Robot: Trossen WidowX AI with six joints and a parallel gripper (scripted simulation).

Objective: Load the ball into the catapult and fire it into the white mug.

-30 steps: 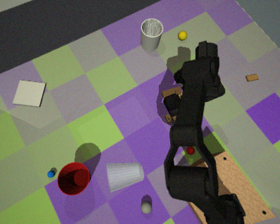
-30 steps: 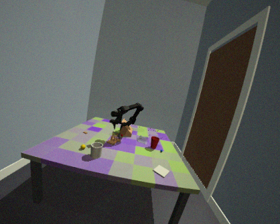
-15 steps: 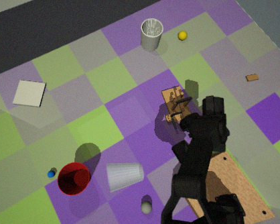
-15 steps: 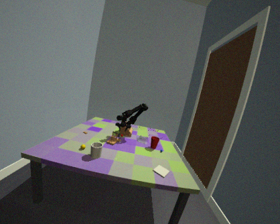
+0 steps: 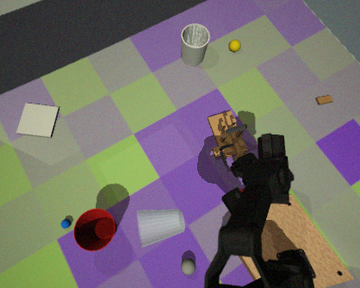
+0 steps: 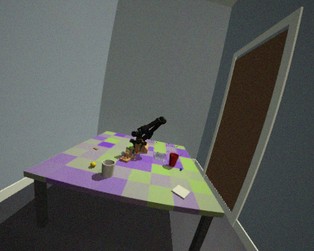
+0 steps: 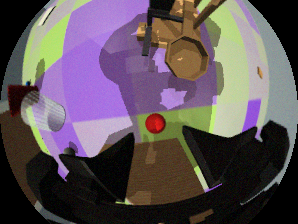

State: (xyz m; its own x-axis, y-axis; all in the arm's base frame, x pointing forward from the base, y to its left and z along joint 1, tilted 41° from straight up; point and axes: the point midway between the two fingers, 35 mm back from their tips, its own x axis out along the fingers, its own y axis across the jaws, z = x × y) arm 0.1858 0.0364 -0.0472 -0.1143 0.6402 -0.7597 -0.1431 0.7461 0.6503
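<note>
My gripper tip is 3 cm above the red ball. Round my gripper tip: wooden block (40 cm to the right, 17 cm ahead, 4 cm below); red cup (41 cm to the left, 7 cm ahead, 2 cm below); wooden catapult (15 cm ahead, 1 cm to the right).
</note>
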